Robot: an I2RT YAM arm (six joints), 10 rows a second.
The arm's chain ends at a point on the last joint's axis. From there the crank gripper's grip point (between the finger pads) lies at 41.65 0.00 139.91 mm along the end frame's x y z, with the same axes.
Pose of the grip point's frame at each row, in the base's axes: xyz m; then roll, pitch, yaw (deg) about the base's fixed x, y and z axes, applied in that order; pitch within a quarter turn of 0, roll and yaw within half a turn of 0:
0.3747 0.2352 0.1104 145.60 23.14 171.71
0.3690 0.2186 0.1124 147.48 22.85 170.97
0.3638 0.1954 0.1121 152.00 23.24 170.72
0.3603 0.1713 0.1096 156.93 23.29 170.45
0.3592 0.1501 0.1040 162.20 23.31 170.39
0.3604 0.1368 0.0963 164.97 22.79 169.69
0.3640 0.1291 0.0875 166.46 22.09 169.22
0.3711 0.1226 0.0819 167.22 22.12 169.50
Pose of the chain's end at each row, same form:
0.3563 0.1580 0.2329 145.60 23.14 171.71
0.3499 0.1455 0.2373 147.48 22.85 170.97
0.3429 0.1323 0.2420 152.00 23.24 170.72
0.3387 0.1193 0.2443 156.93 23.29 170.45
0.3378 0.1103 0.2428 162.20 23.31 170.39
0.3402 0.1036 0.2370 164.97 22.79 169.69
0.3455 0.0993 0.2292 166.46 22.09 169.22
0.3529 0.0945 0.2240 167.22 22.12 169.50

